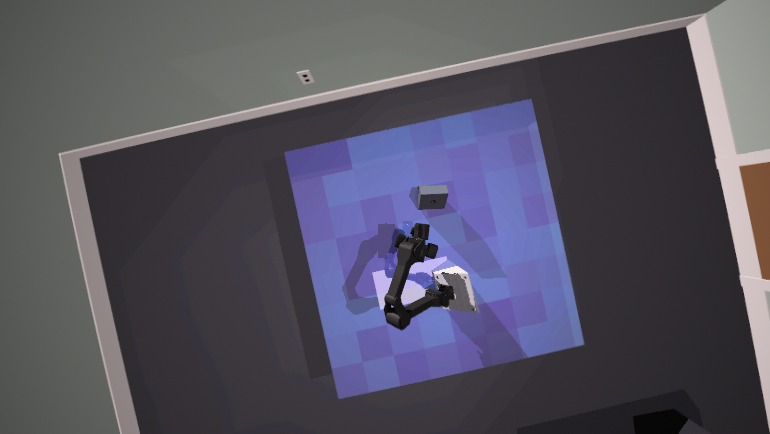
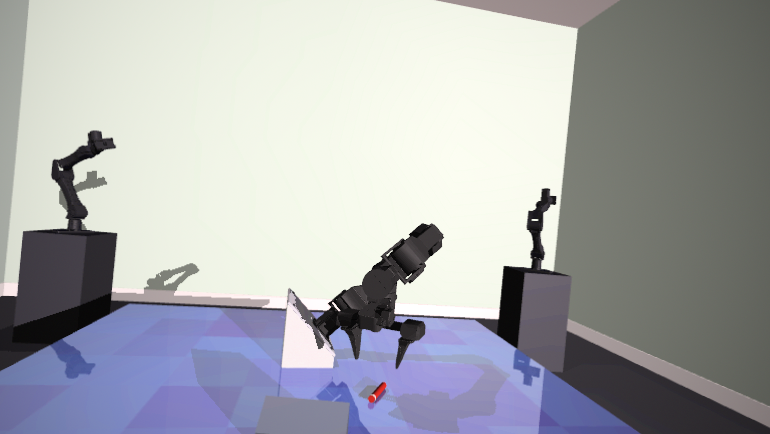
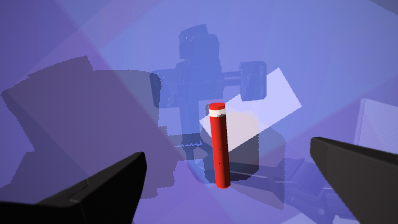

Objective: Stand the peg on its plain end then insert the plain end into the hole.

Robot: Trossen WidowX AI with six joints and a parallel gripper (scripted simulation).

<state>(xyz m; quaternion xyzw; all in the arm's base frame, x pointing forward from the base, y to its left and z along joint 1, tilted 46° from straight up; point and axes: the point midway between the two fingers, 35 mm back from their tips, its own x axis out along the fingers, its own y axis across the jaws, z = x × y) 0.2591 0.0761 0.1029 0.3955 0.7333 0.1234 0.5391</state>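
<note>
The red peg is 10 mm behind my gripper tip, 10 mm to the left of it and 70 mm below it. Also, from my gripper tip: grey sloped panel: 200 mm ahead, 130 mm to the right, 40 mm below.
</note>
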